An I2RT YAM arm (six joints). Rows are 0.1 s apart.
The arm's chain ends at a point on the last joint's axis. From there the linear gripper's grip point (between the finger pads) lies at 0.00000 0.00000 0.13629 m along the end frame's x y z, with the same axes.
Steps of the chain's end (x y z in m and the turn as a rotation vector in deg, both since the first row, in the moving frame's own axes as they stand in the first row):
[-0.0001 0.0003 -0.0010 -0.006 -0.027 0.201]
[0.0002 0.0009 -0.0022 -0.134 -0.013 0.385]
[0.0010 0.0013 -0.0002 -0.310 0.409 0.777]
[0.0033 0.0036 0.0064 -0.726 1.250 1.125]
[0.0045 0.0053 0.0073 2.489 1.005 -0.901]
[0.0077 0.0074 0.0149 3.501 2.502 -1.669]
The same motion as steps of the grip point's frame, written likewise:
[-0.0002 0.0003 -0.0010 -0.006 -0.027 0.201]
[0.0002 0.0012 -0.0022 -0.134 -0.013 0.385]
[0.0020 0.0020 -0.0002 -0.310 0.409 0.777]
[0.0063 0.0054 0.0064 -0.726 1.250 1.125]
[0.0068 -0.0006 0.0072 2.489 1.005 -0.901]
[0.0135 -0.0010 0.0145 3.501 2.502 -1.669]

